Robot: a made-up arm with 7 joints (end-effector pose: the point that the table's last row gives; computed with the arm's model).
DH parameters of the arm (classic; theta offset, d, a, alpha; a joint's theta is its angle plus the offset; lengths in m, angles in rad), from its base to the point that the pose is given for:
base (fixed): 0 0 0 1.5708
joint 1: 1.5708 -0.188 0 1.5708
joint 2: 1.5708 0 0 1.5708
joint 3: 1.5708 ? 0 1.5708
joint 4: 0 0 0 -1.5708
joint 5: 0 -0.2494 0 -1.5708
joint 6: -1.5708 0 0 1.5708
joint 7: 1.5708 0 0 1.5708
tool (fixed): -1.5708 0 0 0
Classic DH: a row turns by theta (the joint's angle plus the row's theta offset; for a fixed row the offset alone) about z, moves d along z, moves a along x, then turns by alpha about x.
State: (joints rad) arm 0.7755 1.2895 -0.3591 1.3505 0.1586 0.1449 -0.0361
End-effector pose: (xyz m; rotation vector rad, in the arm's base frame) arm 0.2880 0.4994 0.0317 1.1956 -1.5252 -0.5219
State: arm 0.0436 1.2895 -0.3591 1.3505 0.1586 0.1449 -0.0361
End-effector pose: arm 0.2354 0.4994 -0.1689 0.8599 -0.8940 -0.8464
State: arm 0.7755 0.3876 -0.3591 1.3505 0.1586 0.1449 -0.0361
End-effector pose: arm 0.4115 0.2407 -0.0942 0.2096 -1.8715 -0.3795
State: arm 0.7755 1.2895 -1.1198 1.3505 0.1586 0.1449 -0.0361
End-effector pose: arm 0.2909 0.4624 -0.1452 0.8545 -0.9550 -1.0540
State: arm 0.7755 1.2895 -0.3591 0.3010 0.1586 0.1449 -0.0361
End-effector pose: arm 0.1704 0.6924 -0.0749 1.2925 -0.6637 0.2314
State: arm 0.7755 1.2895 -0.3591 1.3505 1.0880 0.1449 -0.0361
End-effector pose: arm 0.2880 0.4994 0.0317 0.3077 -1.7767 0.0199
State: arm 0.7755 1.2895 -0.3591 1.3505 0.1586 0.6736 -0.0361
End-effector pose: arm 0.2880 0.4994 0.0317 1.2290 -1.0615 -0.1918
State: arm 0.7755 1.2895 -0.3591 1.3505 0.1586 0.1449 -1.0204
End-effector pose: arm 0.2880 0.4994 0.0317 1.9106 -1.8331 0.3005
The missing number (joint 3, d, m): -0.2944
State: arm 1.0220 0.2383 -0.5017 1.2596 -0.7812 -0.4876 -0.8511
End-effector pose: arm 0.4390 0.1646 -0.0244 -0.9695 2.9092 0.3353
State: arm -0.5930 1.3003 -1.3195 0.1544 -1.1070 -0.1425 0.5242
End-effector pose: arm -0.0929 0.6992 -0.1549 -0.3828 2.1629 -1.8538
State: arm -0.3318 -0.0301 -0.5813 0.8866 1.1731 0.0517 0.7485
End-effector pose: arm 0.0066 0.0683 -0.4768 -1.3433 -0.4613 0.5609
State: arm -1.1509 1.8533 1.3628 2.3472 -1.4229 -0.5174 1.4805
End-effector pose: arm 0.1981 0.2544 0.0482 -2.0203 -0.9797 2.1758
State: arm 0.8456 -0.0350 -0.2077 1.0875 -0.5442 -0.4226 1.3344
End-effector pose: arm 0.4490 0.1281 -0.1092 -0.2654 -1.3535 -2.0006
